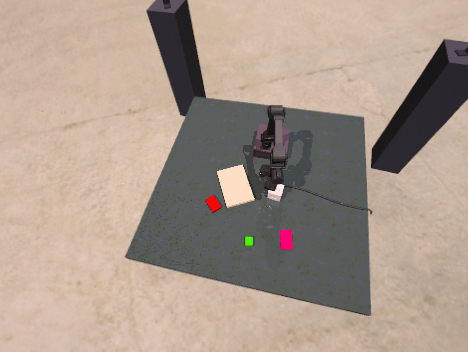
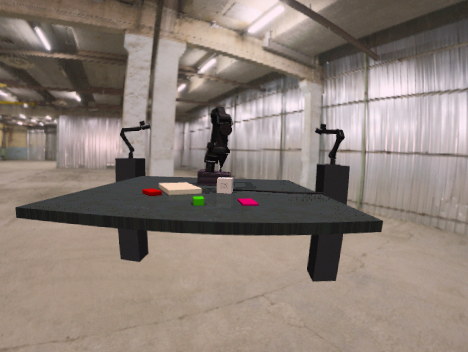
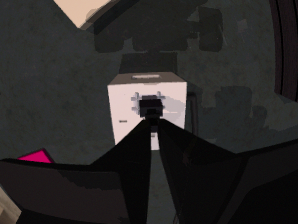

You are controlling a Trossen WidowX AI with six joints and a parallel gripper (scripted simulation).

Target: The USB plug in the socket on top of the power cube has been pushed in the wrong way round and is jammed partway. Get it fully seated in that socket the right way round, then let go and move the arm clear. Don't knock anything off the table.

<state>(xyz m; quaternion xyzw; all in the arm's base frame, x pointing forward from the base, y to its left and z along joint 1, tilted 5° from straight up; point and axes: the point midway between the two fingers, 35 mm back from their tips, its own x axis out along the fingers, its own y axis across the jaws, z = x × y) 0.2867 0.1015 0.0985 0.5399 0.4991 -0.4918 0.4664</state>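
Right now my gripper tip is 20 mm above the dark USB plug. The rest, counted from my gripper tip: small green cube: 330 mm ahead, 120 mm below, 50 mm to the right; beige flat slab: 230 mm to the right, 120 mm below, 20 mm ahead; pink flat block: 260 mm ahead, 140 mm to the left, 130 mm below.
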